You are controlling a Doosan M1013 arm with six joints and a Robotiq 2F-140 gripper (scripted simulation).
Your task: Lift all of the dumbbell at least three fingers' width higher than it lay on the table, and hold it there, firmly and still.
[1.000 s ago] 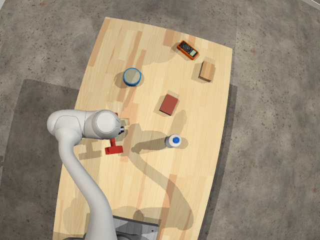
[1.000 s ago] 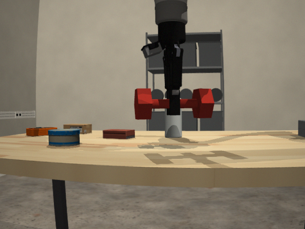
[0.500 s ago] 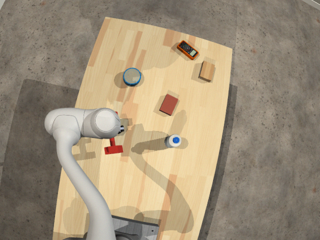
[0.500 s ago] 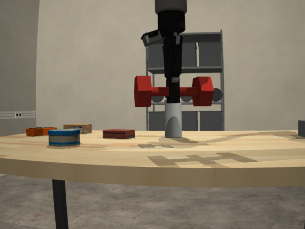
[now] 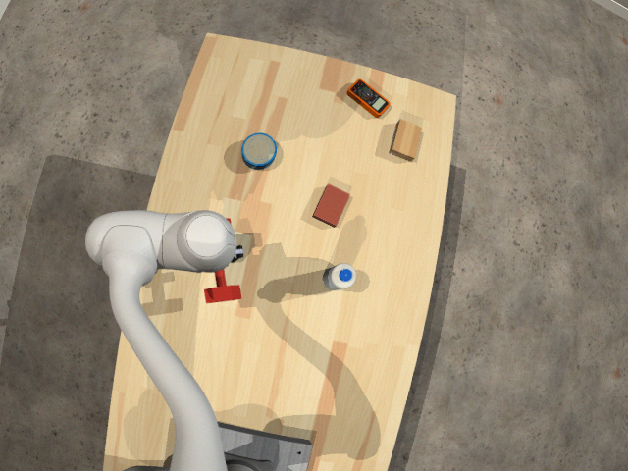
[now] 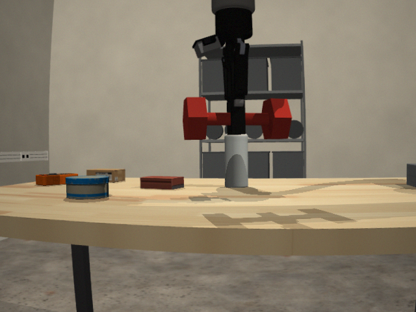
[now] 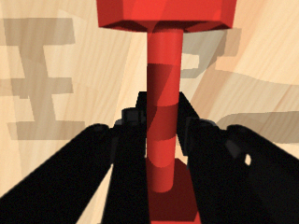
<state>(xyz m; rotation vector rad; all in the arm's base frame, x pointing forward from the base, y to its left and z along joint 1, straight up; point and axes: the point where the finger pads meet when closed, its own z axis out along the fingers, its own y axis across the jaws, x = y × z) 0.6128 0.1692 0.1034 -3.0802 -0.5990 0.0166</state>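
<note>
Right now the red dumbbell is right at my hand.
</note>
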